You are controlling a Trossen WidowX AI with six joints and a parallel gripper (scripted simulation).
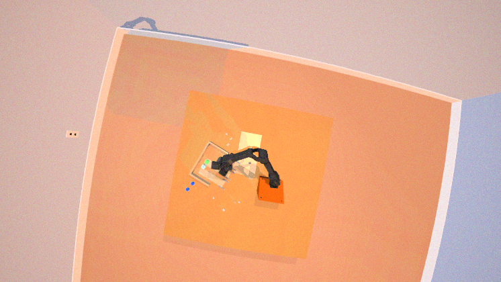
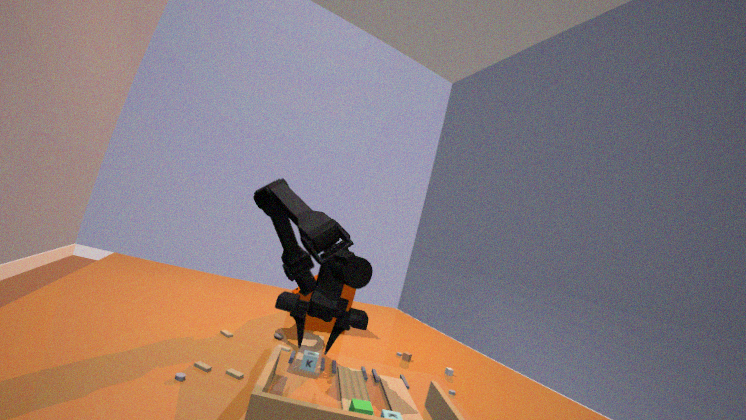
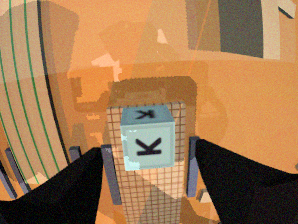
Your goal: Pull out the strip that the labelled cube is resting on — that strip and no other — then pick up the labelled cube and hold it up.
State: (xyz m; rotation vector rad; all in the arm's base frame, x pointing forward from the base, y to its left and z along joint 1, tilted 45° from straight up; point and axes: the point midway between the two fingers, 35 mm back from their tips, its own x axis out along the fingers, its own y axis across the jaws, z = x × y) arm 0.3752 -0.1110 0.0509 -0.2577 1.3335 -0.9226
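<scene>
The pale gridded strip lies 10 cm behind my gripper tip, 5 cm to the left of it and 4 cm below it.
</scene>
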